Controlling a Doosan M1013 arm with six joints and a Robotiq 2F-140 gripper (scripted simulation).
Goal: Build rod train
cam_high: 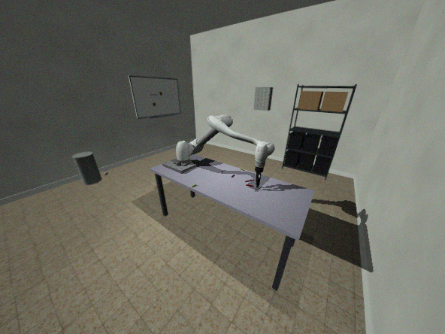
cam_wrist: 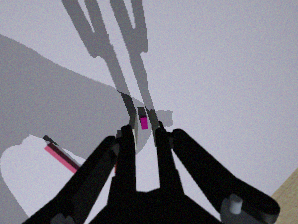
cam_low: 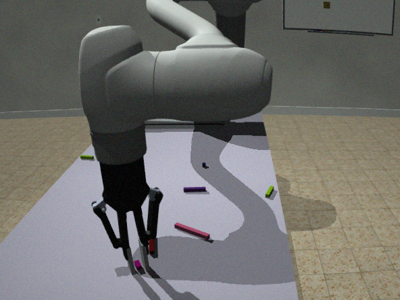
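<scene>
Now: hand 3 cm above the magenta rod. The rest, counted from my hand: red rod: 8 cm behind, 2 cm to the left, 3 cm below; then purple rod: 31 cm behind, 11 cm to the left, 3 cm below; then pink rod: 12 cm behind, 11 cm to the left, 3 cm below.
</scene>
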